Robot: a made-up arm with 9 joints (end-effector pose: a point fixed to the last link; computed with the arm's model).
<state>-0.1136 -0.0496 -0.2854 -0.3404 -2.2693 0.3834 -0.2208 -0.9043 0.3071</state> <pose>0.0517 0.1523 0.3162 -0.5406 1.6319 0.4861</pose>
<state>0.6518 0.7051 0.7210 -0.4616 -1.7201 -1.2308 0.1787 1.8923 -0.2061</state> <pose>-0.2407 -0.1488 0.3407 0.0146 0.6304 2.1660</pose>
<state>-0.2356 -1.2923 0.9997 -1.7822 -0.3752 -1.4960 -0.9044 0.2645 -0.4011</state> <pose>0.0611 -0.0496 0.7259 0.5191 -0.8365 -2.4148</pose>
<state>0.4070 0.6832 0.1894 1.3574 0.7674 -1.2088 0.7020 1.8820 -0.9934</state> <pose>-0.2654 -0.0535 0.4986 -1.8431 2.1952 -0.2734</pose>
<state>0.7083 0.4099 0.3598 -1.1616 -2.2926 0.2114 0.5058 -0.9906 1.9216</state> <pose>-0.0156 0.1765 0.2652 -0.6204 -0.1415 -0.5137</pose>
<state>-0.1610 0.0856 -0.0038 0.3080 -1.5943 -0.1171 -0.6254 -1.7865 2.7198</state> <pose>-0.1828 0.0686 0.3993 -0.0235 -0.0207 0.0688</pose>
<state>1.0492 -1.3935 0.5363 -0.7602 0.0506 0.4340 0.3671 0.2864 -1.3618</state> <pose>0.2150 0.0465 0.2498 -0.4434 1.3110 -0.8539</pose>
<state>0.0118 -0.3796 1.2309 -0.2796 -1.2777 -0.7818 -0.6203 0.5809 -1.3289</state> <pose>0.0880 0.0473 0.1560 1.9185 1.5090 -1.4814</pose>
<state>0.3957 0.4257 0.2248 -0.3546 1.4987 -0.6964 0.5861 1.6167 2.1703</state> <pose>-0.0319 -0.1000 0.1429 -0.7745 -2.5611 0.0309</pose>
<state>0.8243 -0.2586 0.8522 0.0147 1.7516 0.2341 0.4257 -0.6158 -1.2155</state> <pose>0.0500 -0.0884 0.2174 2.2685 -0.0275 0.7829</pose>
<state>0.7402 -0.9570 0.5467 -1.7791 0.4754 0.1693 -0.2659 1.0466 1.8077</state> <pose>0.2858 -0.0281 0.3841 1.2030 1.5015 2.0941</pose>
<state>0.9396 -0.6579 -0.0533 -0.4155 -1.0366 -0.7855 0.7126 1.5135 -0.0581</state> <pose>0.2264 -0.1296 0.2877 0.4490 0.4180 -2.5653</pose>
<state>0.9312 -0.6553 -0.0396 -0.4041 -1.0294 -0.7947 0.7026 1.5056 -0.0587</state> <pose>0.2253 -0.1296 0.2833 0.4304 0.4268 -2.5698</pose>
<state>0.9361 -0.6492 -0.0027 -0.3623 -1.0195 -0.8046 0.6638 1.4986 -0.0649</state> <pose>0.2250 -0.1275 0.2726 0.4002 0.4321 -2.5592</pose>
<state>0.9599 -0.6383 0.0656 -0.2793 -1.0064 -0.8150 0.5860 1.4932 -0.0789</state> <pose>0.2256 -0.1208 0.2526 0.3535 0.4365 -2.5224</pose>
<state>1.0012 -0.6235 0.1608 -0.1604 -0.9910 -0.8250 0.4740 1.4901 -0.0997</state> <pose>0.2271 -0.1066 0.2236 0.2926 0.4471 -2.4516</pose>
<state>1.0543 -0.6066 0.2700 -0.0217 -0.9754 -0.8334 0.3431 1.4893 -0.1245</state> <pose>0.2283 -0.0834 0.1889 0.2275 0.4709 -2.3469</pose>
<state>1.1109 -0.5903 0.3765 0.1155 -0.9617 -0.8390 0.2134 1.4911 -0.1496</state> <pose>0.2277 -0.0535 0.1543 0.1722 0.5062 -2.2220</pose>
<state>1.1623 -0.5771 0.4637 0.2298 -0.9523 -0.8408 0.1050 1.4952 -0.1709</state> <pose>0.2251 -0.0236 0.1263 0.1358 0.5428 -2.1028</pose>
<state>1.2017 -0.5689 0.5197 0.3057 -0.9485 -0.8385 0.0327 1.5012 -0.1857</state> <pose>0.2225 -0.0016 0.1088 0.1203 0.5675 -2.0154</pose>
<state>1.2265 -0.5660 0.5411 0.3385 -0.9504 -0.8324 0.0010 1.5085 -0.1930</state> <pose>0.2223 0.0081 0.1023 0.1220 0.5730 -1.9732</pose>
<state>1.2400 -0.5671 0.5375 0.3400 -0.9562 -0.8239 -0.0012 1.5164 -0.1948</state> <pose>0.2247 0.0082 0.1035 0.1347 0.5631 -1.9660</pose>
